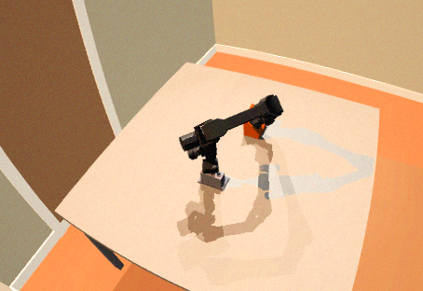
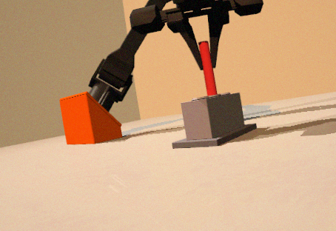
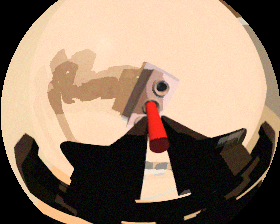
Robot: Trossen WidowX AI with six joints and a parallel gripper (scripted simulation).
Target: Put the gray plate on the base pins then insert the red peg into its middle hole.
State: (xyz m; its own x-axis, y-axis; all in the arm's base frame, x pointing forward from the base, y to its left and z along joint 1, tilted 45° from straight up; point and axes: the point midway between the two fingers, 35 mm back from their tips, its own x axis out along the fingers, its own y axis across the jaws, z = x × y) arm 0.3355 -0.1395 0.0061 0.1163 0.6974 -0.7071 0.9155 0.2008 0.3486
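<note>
My gripper tip is now right at the red peg. The rest, counted from my gripper tip: gray base (90 mm below); then gray plate (50 mm below).
</note>
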